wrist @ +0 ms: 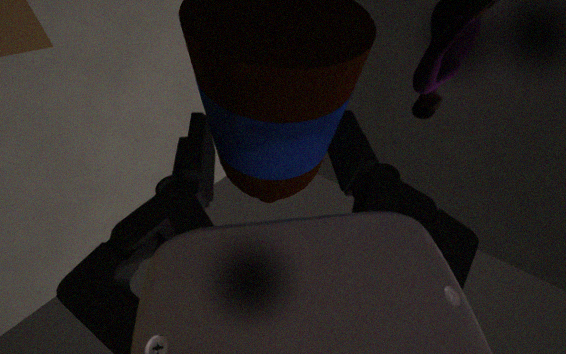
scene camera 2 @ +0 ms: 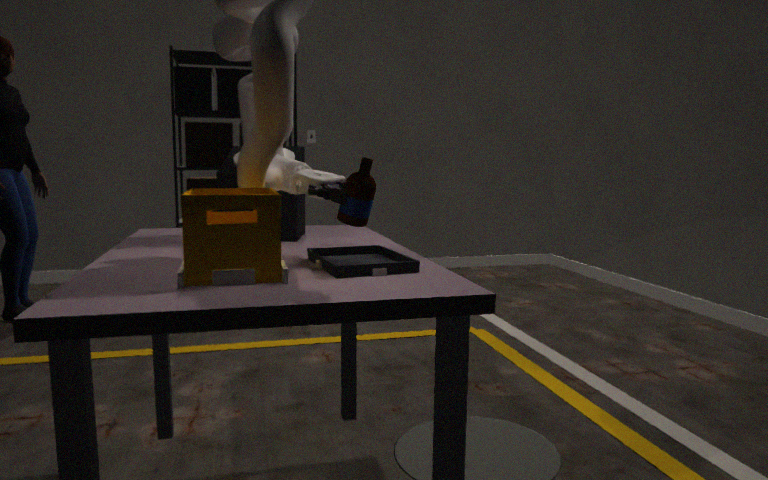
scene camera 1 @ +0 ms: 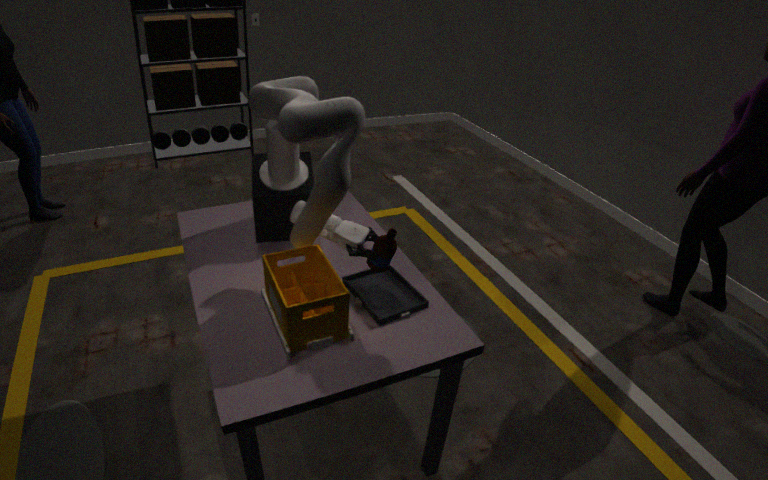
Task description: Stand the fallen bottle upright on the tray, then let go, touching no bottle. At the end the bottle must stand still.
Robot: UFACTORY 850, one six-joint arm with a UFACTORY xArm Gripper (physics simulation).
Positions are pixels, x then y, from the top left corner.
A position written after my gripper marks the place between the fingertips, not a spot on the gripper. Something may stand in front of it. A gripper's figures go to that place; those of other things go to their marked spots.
My gripper (wrist: pixel 273 130) is 0.13 m from the lens. A brown bottle (wrist: pixel 274 88): 0.07 m from the lens.
